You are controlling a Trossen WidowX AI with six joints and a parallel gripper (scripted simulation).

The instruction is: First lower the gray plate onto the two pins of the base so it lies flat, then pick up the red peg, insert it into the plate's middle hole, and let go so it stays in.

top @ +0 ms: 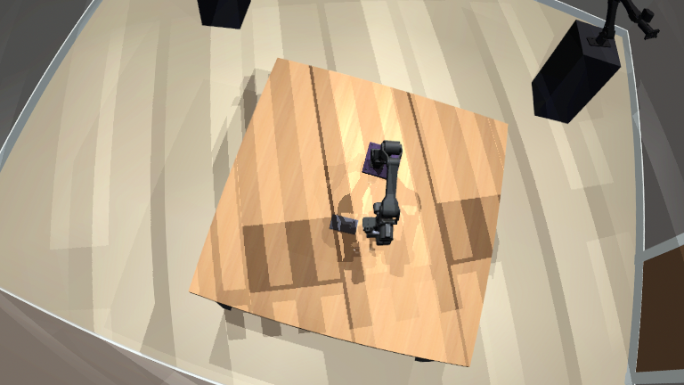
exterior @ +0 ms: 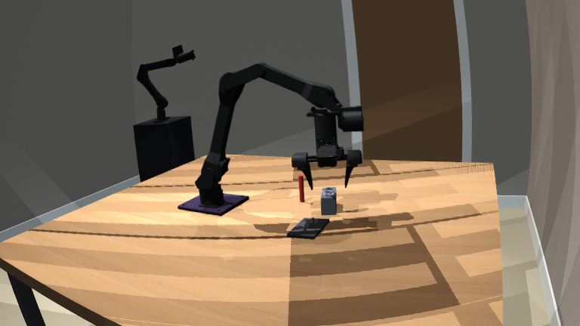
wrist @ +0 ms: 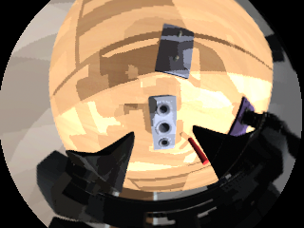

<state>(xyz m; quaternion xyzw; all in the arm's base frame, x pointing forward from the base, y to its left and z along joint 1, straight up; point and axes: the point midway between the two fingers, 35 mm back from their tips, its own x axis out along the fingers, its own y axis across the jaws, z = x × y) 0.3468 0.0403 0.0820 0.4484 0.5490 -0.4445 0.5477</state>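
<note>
My gripper tip is now 2 cm above the gray plate. Round my gripper tip: red peg (10 cm behind, 6 cm to the left, 2 cm below).
</note>
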